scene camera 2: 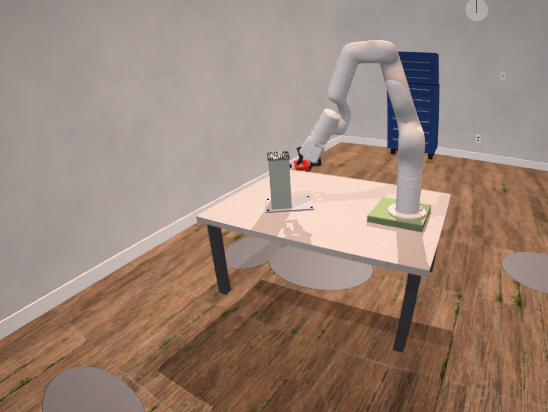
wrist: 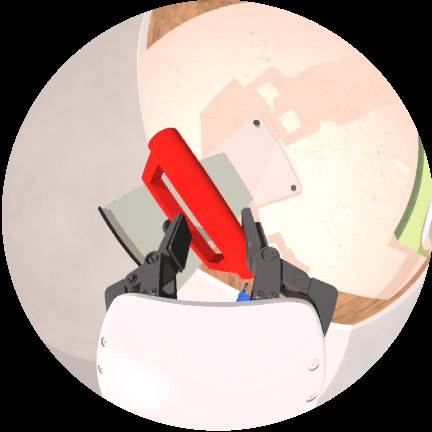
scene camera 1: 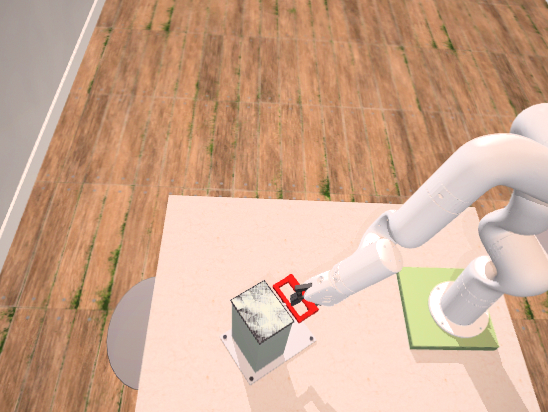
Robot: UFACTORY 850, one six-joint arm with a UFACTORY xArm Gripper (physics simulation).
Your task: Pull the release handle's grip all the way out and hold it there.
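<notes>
The release handle's red grip (scene camera 1: pixel 307 315) (scene camera 2: pixel 302 165) (wrist: pixel 200 192) is a rectangular frame with a thick outer bar. It sits close beside the upper part of a tall grey-green block (scene camera 1: pixel 262 312) (scene camera 2: pixel 280 185) (wrist: pixel 127 215); no length of stem shows between them. My gripper (scene camera 1: pixel 299 293) (scene camera 2: pixel 309 162) (wrist: pixel 213 222) is at the grip, its fingers parted. In the wrist view the outer bar's near part lies between the fingers, with the left finger over the frame's slot and a gap to the bar. The right finger is beside the bar's near end; whether it touches is unclear.
The block stands on a white base plate (scene camera 1: pixel 300 336) (scene camera 2: pixel 301 204) (wrist: pixel 265 160) with dark screws, on the pale table (scene camera 1: pixel 200 240) (scene camera 2: pixel 345 220). My arm's base stands on a green slab (scene camera 1: pixel 420 320) (scene camera 2: pixel 387 206). A blue cabinet (scene camera 2: pixel 422 75) stands by the far wall.
</notes>
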